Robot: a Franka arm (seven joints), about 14 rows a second.
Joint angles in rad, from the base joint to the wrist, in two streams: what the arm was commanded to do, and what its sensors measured. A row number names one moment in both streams.
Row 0, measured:
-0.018 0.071 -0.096 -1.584 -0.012 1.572 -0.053
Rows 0 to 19, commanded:
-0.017 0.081 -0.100 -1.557 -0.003 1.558 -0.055
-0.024 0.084 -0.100 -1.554 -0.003 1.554 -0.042
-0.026 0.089 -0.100 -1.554 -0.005 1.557 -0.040
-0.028 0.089 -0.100 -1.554 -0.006 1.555 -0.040
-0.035 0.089 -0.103 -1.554 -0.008 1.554 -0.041
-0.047 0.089 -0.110 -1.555 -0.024 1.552 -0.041
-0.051 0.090 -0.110 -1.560 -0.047 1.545 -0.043
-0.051 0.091 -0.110 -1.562 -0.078 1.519 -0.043
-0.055 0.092 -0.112 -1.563 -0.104 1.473 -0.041
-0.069 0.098 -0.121 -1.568 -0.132 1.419 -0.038
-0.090 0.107 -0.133 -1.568 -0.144 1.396 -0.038
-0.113 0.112 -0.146 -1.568 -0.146 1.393 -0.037
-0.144 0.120 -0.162 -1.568 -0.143 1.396 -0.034
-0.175 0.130 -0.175 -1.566 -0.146 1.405 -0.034
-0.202 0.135 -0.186 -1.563 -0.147 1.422 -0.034
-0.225 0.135 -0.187 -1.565 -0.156 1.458 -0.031
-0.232 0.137 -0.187 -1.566 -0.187 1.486 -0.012
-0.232 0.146 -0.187 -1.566 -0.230 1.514 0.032
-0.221 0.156 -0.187 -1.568 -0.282 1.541 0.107
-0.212 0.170 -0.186 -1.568 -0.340 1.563 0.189
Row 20, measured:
-0.237 0.139 -0.196 -1.585 -0.251 1.533 0.044
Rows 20 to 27, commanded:
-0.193 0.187 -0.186 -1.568 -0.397 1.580 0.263
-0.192 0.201 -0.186 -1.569 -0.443 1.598 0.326
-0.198 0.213 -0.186 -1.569 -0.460 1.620 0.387
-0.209 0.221 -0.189 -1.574 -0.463 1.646 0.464
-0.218 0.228 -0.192 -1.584 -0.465 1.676 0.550
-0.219 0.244 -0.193 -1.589 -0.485 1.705 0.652
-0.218 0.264 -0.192 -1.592 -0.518 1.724 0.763
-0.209 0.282 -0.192 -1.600 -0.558 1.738 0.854
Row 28, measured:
-0.217 0.250 -0.192 -1.593 -0.491 1.704 0.664
